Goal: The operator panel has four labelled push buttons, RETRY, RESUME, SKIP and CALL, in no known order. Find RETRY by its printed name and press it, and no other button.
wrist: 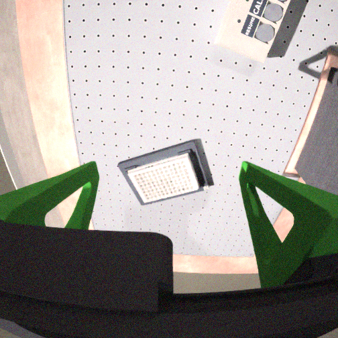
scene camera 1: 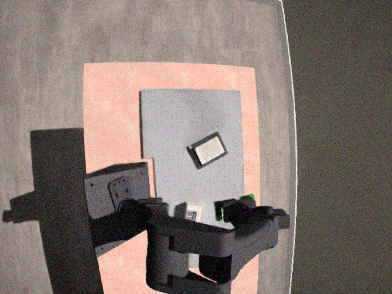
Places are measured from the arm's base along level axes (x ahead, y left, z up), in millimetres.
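Where they show: gripper, between the fingertips: point(scene camera 1: 228, 201); arm's base, origin of its link: point(scene camera 1: 124, 208).
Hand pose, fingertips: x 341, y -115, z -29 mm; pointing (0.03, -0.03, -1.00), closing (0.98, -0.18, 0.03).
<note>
Each offset is from my fingertips to the centre of the thing. Level surfaces: height alone.
The operator panel @(120 mm right, 142 mm back, 215 mm down) point(scene camera 1: 198, 210) point(wrist: 231, 37) is a pale box on the pegboard, partly hidden by the arm in the scene view and cut by the top edge in the wrist view. There the RESUME button point(wrist: 264, 32) is at its lower end, with the CALL button point(wrist: 273, 12) beside it and part of a third button above. The name RETRY is not readable in either view. My gripper point(scene camera 1: 233, 204) point(wrist: 168, 169) is open, with green fingers wide apart and no thing between them. In the scene view it is to the right of the panel; its height is hard to judge.
A dark holder with a white perforated plate @(174 mm left, 49 mm ahead, 224 mm down) point(scene camera 1: 210, 150) point(wrist: 165, 179) sits on the grey pegboard @(243 mm down) point(scene camera 1: 190, 110) point(wrist: 150, 100). A pink mat @(256 mm down) point(scene camera 1: 112, 110) point(wrist: 40, 50) lies under the board. The arm's dark base plate point(scene camera 1: 97, 187) point(wrist: 322, 140) stands beside the board.
</note>
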